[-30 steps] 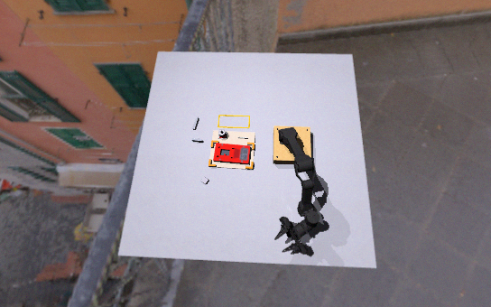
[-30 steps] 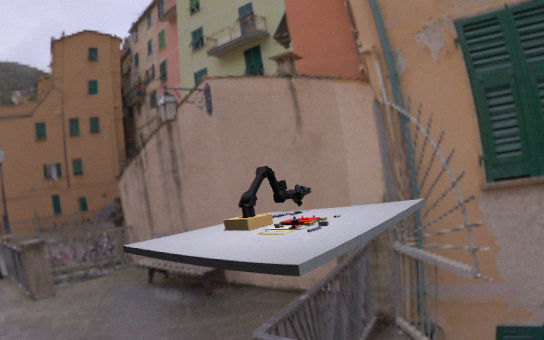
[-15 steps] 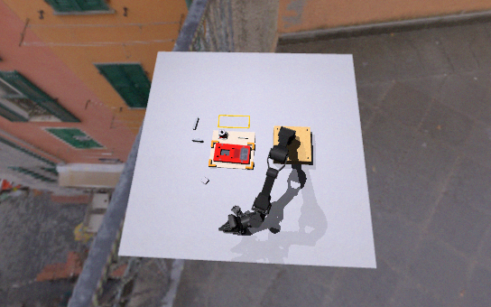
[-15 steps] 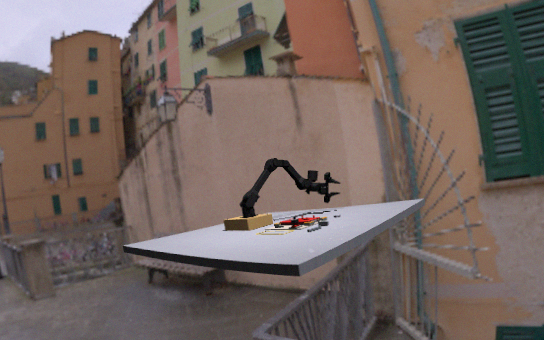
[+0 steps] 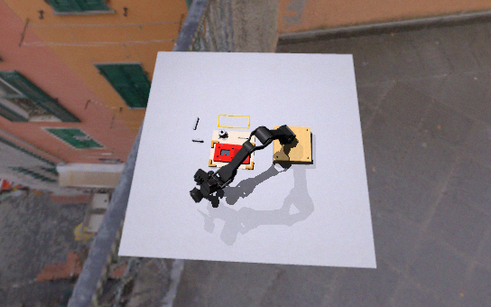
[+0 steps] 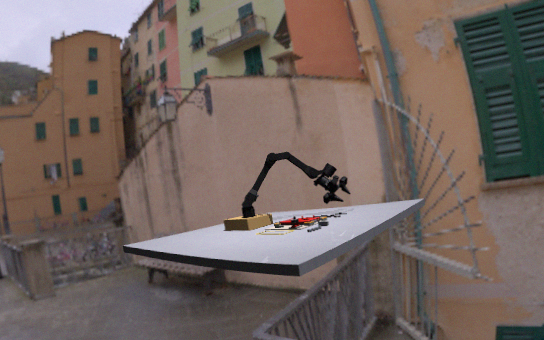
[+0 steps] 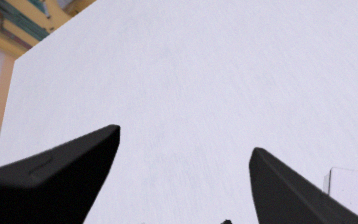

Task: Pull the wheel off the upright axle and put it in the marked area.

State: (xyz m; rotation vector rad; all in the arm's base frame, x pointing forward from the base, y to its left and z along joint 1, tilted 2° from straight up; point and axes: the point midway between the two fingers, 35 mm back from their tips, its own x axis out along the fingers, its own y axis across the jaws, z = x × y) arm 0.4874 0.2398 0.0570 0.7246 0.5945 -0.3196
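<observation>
Right now my gripper tip is 160 mm past the wheel, 320 mm to the left of it and 60 mm above it.
</observation>
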